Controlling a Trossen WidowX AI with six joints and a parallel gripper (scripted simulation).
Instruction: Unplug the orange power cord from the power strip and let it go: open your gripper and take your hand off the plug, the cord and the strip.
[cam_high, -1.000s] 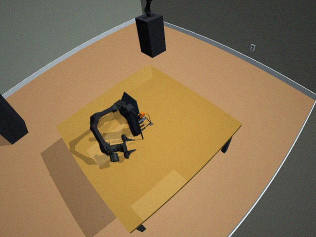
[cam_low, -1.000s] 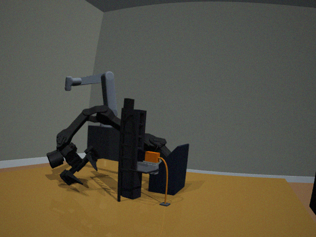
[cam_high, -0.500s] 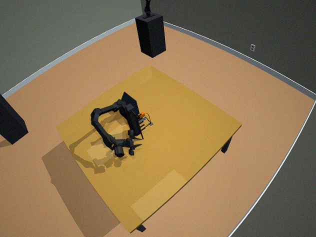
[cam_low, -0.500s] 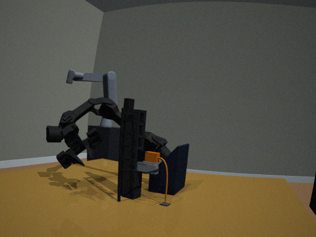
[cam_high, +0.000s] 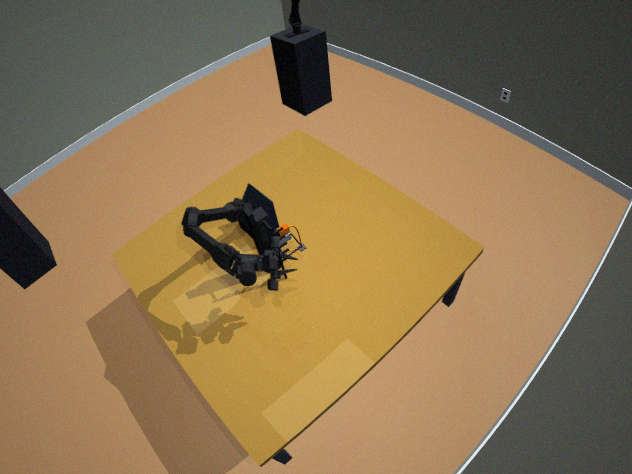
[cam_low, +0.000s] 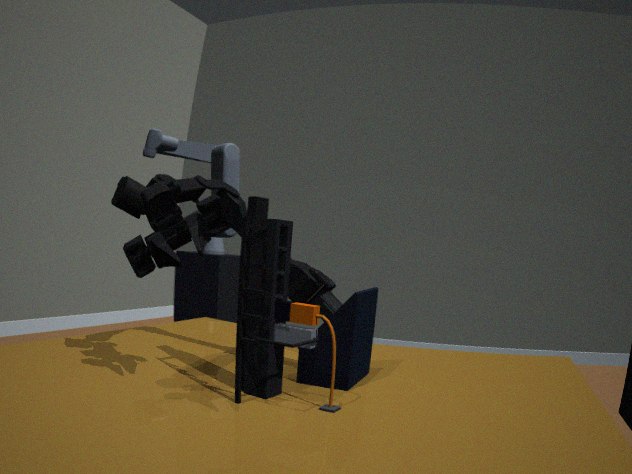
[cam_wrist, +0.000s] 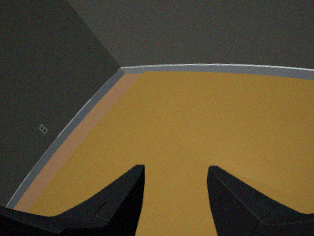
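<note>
Now: gripper tip 220 mm past the orange plug, 80 mm to the right of it and 80 mm above it.
</note>
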